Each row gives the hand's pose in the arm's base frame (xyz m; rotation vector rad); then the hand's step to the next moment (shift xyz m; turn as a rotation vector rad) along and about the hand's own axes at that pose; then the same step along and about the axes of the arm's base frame.
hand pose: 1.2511 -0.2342 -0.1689 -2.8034 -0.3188 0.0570
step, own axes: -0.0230 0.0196 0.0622 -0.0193 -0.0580 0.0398
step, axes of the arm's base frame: -0.0229 -0.0042 -0.0651 -0.0341 0.0615 -0.0193
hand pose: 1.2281 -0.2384 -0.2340 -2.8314 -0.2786 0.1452
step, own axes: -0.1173 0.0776 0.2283 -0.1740 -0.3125 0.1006
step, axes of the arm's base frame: -0.1300 -0.0336 -0.2321 -0.2375 0.2856 0.0092
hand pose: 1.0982 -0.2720 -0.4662 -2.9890 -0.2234 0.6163
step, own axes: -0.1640 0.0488 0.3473 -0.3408 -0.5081 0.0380
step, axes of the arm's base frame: -0.2813 -0.0567 -0.2599 -0.3887 0.4488 0.1524
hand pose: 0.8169 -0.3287 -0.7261 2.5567 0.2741 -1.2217
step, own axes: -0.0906 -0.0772 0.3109 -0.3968 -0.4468 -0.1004
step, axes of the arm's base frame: -0.3048 -0.0378 -0.1285 -0.3050 0.4361 0.2898
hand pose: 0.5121 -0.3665 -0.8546 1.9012 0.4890 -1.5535
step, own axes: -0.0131 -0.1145 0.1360 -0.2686 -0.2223 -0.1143
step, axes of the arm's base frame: -0.1758 -0.0058 -0.0289 -0.1214 0.2674 0.2200
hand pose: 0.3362 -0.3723 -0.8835 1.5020 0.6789 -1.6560
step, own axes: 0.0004 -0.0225 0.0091 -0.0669 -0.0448 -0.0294
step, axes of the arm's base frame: -0.0237 0.0049 -0.0015 -0.0210 0.0615 0.0558
